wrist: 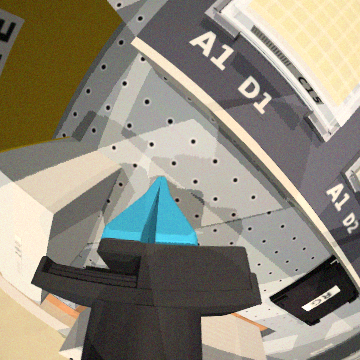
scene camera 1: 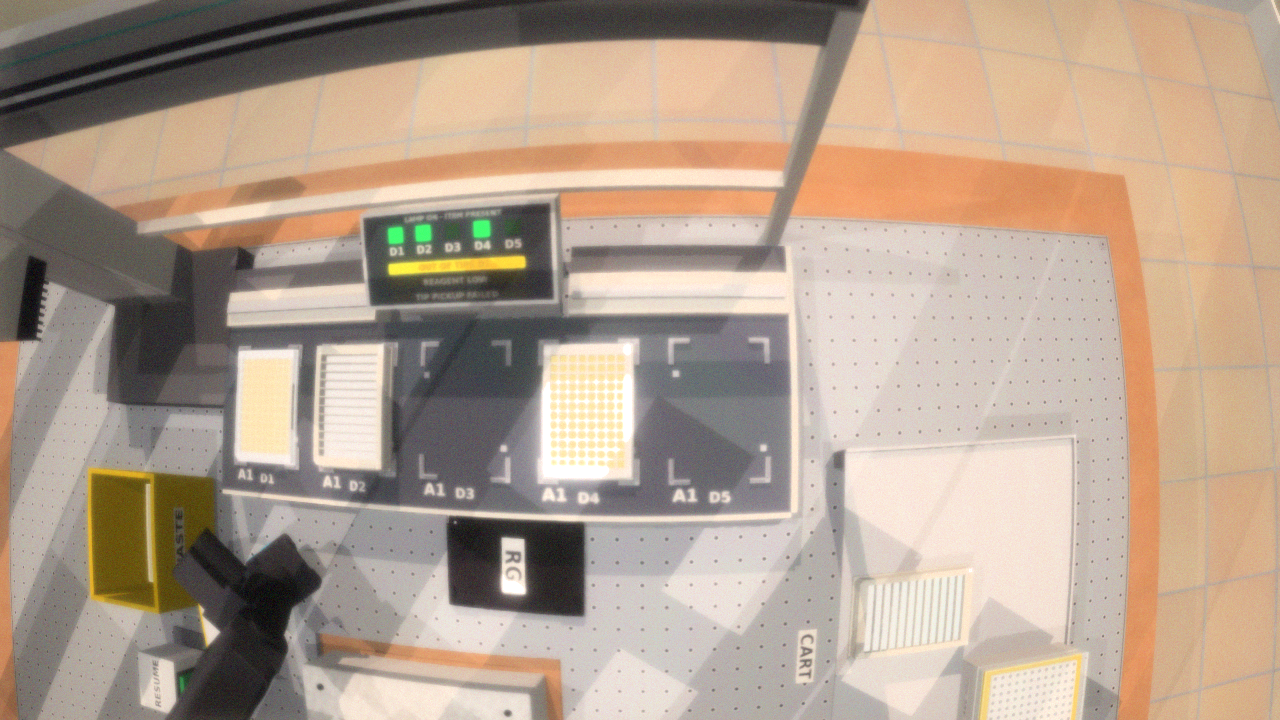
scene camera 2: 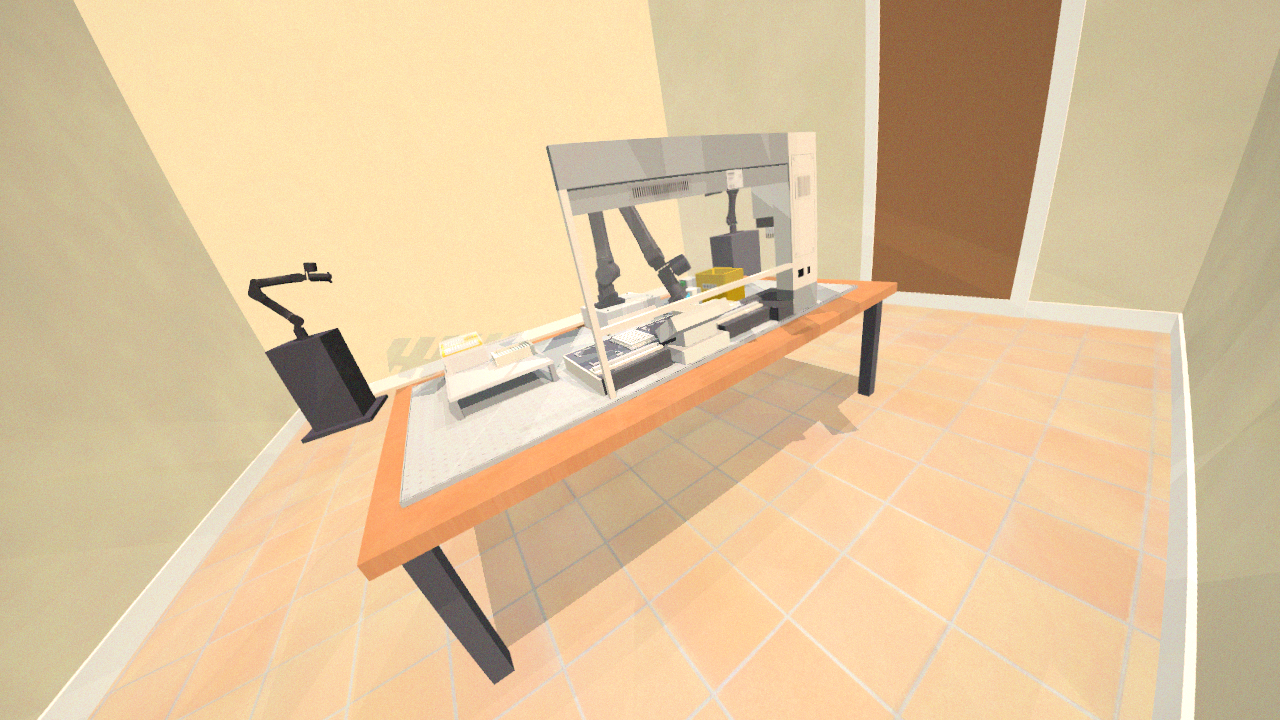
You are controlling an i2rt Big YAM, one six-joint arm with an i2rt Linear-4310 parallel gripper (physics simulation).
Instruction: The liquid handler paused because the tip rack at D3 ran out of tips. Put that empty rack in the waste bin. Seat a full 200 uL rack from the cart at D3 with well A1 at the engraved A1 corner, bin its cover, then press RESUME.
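Frame: origin at the arm's base, x right, y ahead, z up, level; metres.
Where they show: gripper, between the fingertips: (wrist: 161,181) (scene camera 1: 285,554).
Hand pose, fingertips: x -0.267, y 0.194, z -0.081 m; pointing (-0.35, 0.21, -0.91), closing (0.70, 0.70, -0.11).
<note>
After its pixels a point has its place.
My gripper (wrist: 161,181) @(y 0.194, x -0.267, z -0.081 m) is shut and empty, its blue tips low over the bench between the yellow waste bin (scene camera 1: 198,501) @(y 0.232, x -0.389, z -0.045 m) (wrist: 55,75) @(y 0.198, x -0.384, z -0.052 m) and the deck's D1 corner. Scene camera 1 hides its tips under the dark wrist. A white box (wrist: 22,220) @(y 0.148, x -0.313, z 0.002 m), apparently a 200 uL rack, is close left of the fingers, mostly hidden by the arm in scene camera 1; its seating is unclear. A thin white piece (scene camera 1: 149,532) @(y 0.169, x -0.477, z -0.052 m) stands inside the bin. Slot D3 (scene camera 1: 465,411) @(y 0.402, x -0.044, z -0.037 m) holds no rack. A yellow-rimmed rack (scene camera 1: 1033,689) @(y 0.182, x 0.569, z 0.047 m) is on the cart (scene camera 1: 957,501) @(y 0.374, x 0.462, z -0.023 m). The RESUME box (scene camera 1: 157,678) @(y 0.008, x -0.394, z 0.021 m) is below the bin.
D1 holds a plate (scene camera 1: 266,407) @(y 0.365, x -0.288, z -0.028 m), D2 a slotted tray (scene camera 1: 351,407) @(y 0.384, x -0.165, z -0.013 m) and D4 a rack (scene camera 1: 588,411) @(y 0.420, x 0.079, z -0.023 m). The display (scene camera 1: 460,255) @(y 0.541, x -0.058, z 0.031 m) shows D1, D2 and D4 lit. A black RG box (scene camera 1: 469,573) @(y 0.233, x -0.029, z -0.075 m) is before D3. A ribbed tray (scene camera 1: 913,613) @(y 0.257, x 0.424, z 0.002 m) lies on the cart.
</note>
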